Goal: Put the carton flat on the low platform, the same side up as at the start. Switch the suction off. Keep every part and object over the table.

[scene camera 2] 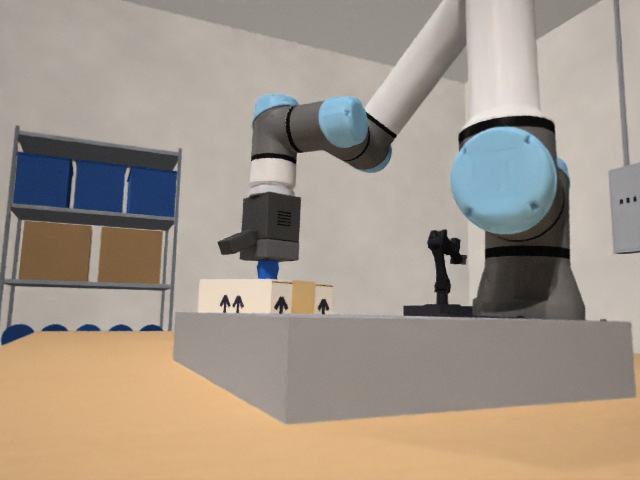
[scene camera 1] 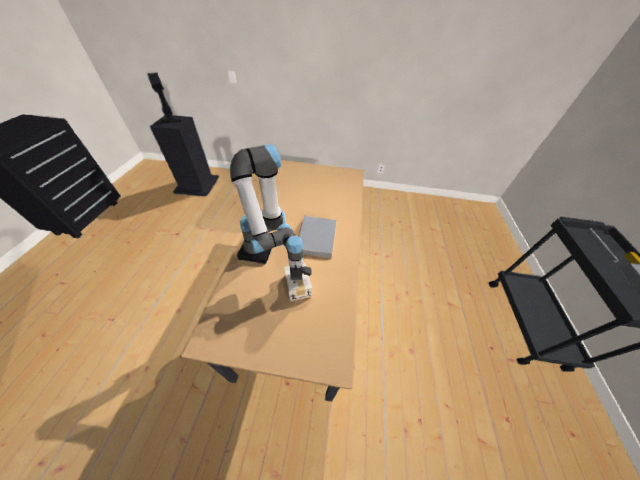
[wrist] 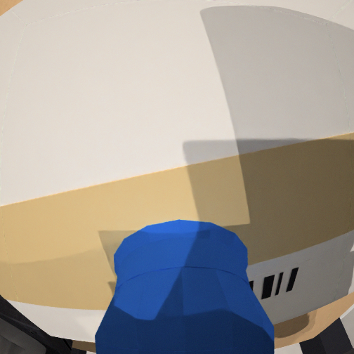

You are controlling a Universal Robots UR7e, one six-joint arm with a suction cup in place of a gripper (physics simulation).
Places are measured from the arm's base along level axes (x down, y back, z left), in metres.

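Pixels of known places: arm's base, origin of the base link: (scene camera 2: 526, 317).
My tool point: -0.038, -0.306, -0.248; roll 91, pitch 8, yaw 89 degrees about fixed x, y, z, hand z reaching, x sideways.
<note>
For each thing: its top centre in the pictures, then the offset to it from my tool point, as dx, dy, dz. Level surfaces: height alone.
- white carton, middle of its top: (scene camera 2: 264, 279) (scene camera 1: 297, 277) -0.015, -0.005, +0.001
- low grey platform, middle of its top: (scene camera 2: 352, 315) (scene camera 1: 317, 233) +0.037, -0.087, +0.399
- wooden table, its level: dx +0.085
The white carton (scene camera 1: 299, 288) (scene camera 2: 235, 295) (wrist: 115, 100), with a tan tape band and a barcode, is level, with its printed arrows pointing up. It is over the table, beside the platform's near end in scene camera 1. My suction cup (scene camera 2: 267, 276) (wrist: 181, 250) is blue, points straight down and touches the carton's top face, its lip on the tape in the wrist view. It holds the carton. The carton's underside is hidden behind the platform in scene camera 2, so the height of any gap below is unclear. The low grey platform (scene camera 1: 317, 235) (scene camera 2: 439, 361) lies flat.
The wooden table (scene camera 1: 310, 351) (scene camera 2: 103, 403) carries the arm's base (scene camera 1: 254, 253) (scene camera 2: 529, 289), left of the platform in scene camera 1. A black cabinet (scene camera 1: 36, 155), a black pedestal (scene camera 1: 183, 149) and a cart (scene camera 1: 537, 253) stand off the table. A shelf rack (scene camera 2: 93, 214) is behind.
</note>
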